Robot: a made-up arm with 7 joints. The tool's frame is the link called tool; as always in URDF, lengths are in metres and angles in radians. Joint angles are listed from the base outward.
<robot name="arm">
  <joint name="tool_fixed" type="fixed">
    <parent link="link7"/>
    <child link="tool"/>
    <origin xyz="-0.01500 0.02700 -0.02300" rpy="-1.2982 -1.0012 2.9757"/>
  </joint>
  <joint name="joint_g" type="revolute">
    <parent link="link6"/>
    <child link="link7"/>
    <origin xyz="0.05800 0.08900 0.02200" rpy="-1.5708 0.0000 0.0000"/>
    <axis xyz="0 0 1"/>
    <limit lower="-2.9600" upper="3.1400"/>
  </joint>
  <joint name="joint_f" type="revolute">
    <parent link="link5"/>
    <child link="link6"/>
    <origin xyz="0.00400 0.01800 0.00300" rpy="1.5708 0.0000 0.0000"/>
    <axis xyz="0 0 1"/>
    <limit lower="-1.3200" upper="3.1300"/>
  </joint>
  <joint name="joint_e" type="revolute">
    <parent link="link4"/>
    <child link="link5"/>
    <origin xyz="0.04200 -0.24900 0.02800" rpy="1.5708 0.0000 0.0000"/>
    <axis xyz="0 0 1"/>
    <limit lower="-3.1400" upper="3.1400"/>
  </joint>
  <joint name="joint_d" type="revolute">
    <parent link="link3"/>
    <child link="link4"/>
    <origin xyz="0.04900 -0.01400 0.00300" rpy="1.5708 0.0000 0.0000"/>
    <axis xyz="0 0 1"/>
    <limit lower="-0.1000" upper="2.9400"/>
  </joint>
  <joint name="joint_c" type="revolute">
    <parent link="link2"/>
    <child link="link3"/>
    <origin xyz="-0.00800 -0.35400 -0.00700" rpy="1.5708 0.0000 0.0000"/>
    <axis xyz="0 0 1"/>
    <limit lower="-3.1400" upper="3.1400"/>
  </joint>
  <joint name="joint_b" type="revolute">
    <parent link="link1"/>
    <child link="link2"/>
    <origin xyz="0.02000 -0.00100 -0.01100" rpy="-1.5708 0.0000 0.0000"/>
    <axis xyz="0 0 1"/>
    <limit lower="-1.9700" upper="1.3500"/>
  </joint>
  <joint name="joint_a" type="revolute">
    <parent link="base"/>
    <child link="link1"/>
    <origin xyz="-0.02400 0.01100 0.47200"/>
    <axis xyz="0 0 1"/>
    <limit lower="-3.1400" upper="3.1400"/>
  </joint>
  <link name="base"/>
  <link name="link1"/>
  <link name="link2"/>
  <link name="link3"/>
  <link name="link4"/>
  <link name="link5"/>
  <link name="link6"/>
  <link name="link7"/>
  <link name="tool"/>
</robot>
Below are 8 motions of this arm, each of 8 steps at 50 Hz.
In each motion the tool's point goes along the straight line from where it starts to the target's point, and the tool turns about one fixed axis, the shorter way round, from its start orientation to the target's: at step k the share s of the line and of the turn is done. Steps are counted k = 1, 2, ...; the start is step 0. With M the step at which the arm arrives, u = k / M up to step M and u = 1 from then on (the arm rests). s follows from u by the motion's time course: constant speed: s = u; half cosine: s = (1 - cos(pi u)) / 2; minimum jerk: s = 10 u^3 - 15 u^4 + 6 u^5.
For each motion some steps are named. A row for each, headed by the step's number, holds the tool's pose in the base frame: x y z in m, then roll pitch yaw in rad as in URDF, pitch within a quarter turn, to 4 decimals.
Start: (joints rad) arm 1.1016 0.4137 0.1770 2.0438 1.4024 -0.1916 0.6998
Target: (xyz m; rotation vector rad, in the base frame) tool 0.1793 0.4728 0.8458 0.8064 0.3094 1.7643
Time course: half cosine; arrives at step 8
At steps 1, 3, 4, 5, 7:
1: 0.2441 0.4563 0.8288 0.6184 -0.3105 1.6075
3: 0.2259 0.4609 0.8336 0.6324 -0.3276 1.6428
4: 0.2130 0.4642 0.8370 0.6419 -0.3399 1.6678
5: 0.2001 0.4675 0.8404 0.6511 -0.3525 1.6927
7: 0.1819 0.4721 0.8451 0.6636 -0.3707 1.7280

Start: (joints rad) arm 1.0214 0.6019 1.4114 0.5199 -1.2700 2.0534 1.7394
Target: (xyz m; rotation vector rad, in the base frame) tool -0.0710 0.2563 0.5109 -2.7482 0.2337 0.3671
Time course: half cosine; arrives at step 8
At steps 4, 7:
4: -0.0584 0.2561 0.5089 -2.8234 0.2736 -0.1628
7: -0.0700 0.2563 0.5107 -2.7974 0.2848 -0.1227

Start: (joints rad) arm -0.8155 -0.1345 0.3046 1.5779 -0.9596 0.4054 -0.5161
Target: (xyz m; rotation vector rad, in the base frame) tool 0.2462 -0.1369 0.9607 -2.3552 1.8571 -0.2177
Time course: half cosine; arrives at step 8
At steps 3, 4, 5, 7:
3: 0.2523 -0.1619 0.9518 -2.9849 0.0036 -1.3903
4: 0.2506 -0.1550 0.9543 -2.9740 -0.0055 -1.3758
5: 0.2489 -0.1481 0.9567 -2.9633 -0.0148 -1.3614
7: 0.2465 -0.1383 0.9602 -2.9484 -0.0282 -1.3412

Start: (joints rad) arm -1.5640 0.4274 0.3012 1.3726 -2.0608 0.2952 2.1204
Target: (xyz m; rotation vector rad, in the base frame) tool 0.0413 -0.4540 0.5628 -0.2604 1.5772 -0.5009
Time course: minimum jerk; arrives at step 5
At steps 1, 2, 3, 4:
1: 0.0484 -0.4548 0.5808 -1.5146 1.0465 -1.6513
2: 0.0465 -0.4546 0.5759 -1.5322 1.0578 -1.6740
3: 0.0437 -0.4543 0.5689 -1.5583 1.0734 -1.7075
4: 0.0417 -0.4540 0.5639 -1.5780 1.0842 -1.7324

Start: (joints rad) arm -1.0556 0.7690 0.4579 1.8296 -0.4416 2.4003 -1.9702
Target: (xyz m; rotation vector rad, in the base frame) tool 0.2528 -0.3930 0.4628 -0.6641 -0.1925 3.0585
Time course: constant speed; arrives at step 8
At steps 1, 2, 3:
1: 0.2698 -0.4005 0.5035 0.0144 0.5005 -3.0730
2: 0.2674 -0.3995 0.4977 -0.0075 0.4906 -3.0888
3: 0.2650 -0.3984 0.4919 -0.0292 0.4805 -3.1042

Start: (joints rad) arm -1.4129 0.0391 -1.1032 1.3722 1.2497 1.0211 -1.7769
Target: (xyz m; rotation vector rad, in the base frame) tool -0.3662 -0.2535 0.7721 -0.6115 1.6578 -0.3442
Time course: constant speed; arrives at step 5
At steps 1, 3, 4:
1: -0.3790 -0.2299 0.7746 -1.8807 0.9331 -1.7766
3: -0.3726 -0.2417 0.7734 -1.8870 0.9446 -1.7485
4: -0.3694 -0.2476 0.7727 -1.8900 0.9504 -1.7344

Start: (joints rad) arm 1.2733 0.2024 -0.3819 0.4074 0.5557 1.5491 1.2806
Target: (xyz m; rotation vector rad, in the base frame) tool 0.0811 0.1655 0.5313 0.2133 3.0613 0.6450
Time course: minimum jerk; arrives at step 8
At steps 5, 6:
5: 0.0837 0.1632 0.5305 2.7629 -0.0296 3.0040
6: 0.0821 0.1647 0.5310 2.7410 -0.0251 3.0060

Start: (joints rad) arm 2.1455 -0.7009 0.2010 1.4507 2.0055 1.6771 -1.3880
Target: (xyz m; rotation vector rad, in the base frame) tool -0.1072 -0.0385 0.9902 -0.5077 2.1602 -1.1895
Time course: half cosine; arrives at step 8
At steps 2, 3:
2: -0.1290 -0.0032 0.9804 -1.9198 0.3040 -2.4122
3: -0.1248 -0.0099 0.9823 -1.9380 0.3103 -2.4225

